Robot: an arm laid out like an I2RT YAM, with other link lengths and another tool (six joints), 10 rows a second.
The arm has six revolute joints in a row. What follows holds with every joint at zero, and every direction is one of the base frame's. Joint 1 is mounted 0.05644 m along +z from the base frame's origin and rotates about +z. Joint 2 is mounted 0.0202 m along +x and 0.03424 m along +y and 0.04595 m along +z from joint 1 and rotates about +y. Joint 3 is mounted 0.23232 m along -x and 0.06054 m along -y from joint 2 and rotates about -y. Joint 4 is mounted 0.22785 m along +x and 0.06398 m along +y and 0.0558 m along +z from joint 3 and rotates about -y. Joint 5 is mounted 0.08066 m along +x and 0.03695 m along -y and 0.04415 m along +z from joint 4 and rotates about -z. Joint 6 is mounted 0.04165 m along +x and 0.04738 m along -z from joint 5 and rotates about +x. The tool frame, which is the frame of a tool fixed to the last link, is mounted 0.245 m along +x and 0.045 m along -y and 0.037 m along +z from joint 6; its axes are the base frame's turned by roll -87.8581, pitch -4.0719 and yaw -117.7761 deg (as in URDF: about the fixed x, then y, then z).
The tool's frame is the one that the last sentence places.
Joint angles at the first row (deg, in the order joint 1, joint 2, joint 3, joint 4, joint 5, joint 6):
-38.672 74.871 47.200 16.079 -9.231 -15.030
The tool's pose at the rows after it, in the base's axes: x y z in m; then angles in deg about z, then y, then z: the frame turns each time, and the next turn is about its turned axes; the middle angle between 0 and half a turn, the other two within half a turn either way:
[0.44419, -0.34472, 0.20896, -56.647, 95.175, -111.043]
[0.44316, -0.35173, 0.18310, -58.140, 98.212, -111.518]
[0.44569, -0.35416, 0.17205, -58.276, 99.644, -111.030]
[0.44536, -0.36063, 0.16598, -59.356, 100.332, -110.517]
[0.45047, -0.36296, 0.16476, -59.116, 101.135, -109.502]
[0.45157, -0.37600, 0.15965, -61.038, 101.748, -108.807]
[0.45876, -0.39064, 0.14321, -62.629, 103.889, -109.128]
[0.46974, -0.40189, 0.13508, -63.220, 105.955, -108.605]
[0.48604, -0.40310, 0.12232, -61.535, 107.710, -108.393]
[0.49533, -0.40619, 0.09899, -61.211, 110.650, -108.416]
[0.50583, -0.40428, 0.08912, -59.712, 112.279, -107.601]
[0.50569, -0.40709, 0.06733, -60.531, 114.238, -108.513]
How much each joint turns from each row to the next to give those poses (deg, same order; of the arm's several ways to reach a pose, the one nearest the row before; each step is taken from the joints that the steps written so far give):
0.088 2.636 -0.965 0.794 0.968 1.053
0.176 2.375 0.171 -0.695 1.405 0.966
0.000 1.673 0.439 0.166 -0.086 0.965
0.000 1.493 0.439 0.704 0.881 1.055
0.001 1.410 1.577 -0.437 -0.441 1.143
0.000 2.804 1.757 0.875 1.667 1.493
-0.002 4.908 4.025 -1.128 1.230 1.055
0.001 4.231 5.286 -2.632 0.182 1.496
-0.001 4.050 3.872 -1.331 -1.849 0.176
0.001 4.120 3.328 -1.837 -0.784 0.879
0.001 2.471 2.558 -1.238 -1.671 0.617
-0.001 2.549 0.974 -0.531 0.426 0.177

